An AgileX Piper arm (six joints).
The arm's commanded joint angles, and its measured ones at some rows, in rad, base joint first. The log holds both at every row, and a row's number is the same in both.
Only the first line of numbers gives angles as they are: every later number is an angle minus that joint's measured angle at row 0.
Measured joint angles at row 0:
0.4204 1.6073 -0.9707 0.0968 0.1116 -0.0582
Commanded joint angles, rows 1 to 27:
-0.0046 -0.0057 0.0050 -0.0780 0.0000 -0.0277
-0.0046 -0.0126 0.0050 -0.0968 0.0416 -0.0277
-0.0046 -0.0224 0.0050 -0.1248 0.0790 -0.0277
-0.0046 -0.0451 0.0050 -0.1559 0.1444 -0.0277
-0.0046 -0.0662 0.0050 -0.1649 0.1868 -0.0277
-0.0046 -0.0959 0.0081 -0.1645 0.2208 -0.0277
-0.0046 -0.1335 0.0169 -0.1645 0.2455 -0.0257
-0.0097 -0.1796 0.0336 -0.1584 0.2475 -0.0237
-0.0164 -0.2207 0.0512 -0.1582 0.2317 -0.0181
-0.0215 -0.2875 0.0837 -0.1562 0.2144 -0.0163
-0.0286 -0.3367 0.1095 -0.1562 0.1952 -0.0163
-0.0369 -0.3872 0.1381 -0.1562 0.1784 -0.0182
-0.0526 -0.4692 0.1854 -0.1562 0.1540 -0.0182
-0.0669 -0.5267 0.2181 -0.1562 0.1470 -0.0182
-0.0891 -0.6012 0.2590 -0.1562 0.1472 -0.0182
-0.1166 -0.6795 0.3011 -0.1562 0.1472 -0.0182
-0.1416 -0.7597 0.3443 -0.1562 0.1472 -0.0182
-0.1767 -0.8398 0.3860 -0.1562 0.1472 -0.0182
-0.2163 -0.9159 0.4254 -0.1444 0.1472 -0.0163
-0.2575 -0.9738 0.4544 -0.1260 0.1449 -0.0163
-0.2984 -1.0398 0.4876 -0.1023 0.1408 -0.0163
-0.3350 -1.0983 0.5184 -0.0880 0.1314 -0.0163
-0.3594 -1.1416 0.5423 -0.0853 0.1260 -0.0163
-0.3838 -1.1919 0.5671 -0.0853 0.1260 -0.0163
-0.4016 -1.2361 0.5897 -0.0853 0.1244 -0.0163
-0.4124 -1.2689 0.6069 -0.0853 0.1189 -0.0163
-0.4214 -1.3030 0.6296 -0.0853 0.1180 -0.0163
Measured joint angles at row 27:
-0.3680 -1.1706 0.5500 -0.0968 0.1400 -0.0142
